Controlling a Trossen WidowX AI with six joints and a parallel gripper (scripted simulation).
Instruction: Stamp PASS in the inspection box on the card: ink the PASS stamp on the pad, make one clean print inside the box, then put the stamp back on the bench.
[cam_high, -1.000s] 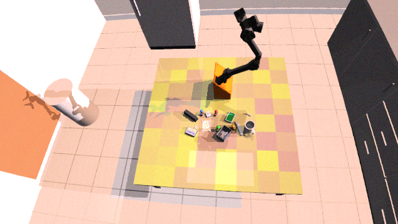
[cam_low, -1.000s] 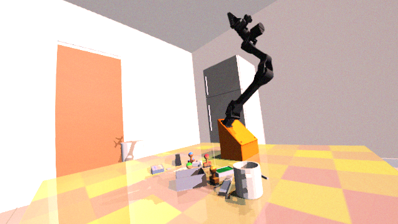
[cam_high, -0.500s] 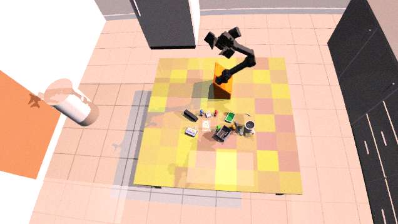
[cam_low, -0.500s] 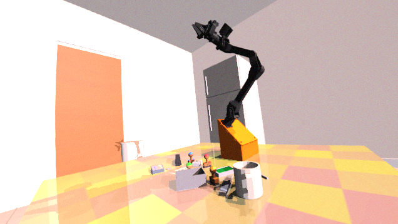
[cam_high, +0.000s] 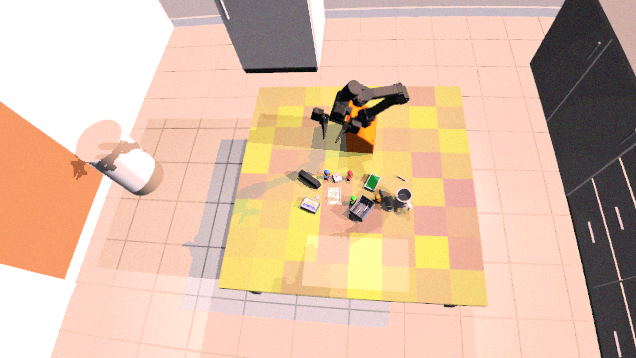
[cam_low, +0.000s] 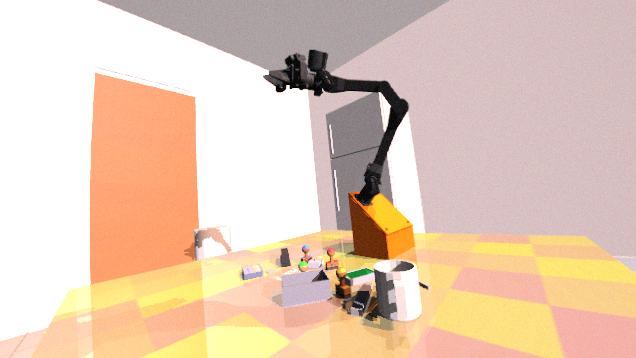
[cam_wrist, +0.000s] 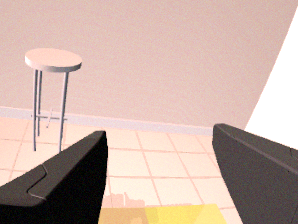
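The green-knobbed PASS stamp lies 620 mm below my gripper tip, 70 mm to the left of it and 30 mm behind it. Also, from my gripper tip: blue-white box 630 mm below, 150 mm to the right, 20 mm ahead; then red-knobbed stamp 620 mm below, 170 mm behind, 40 mm to the left; then grey tray 630 mm below, 120 mm to the left, 10 mm ahead.
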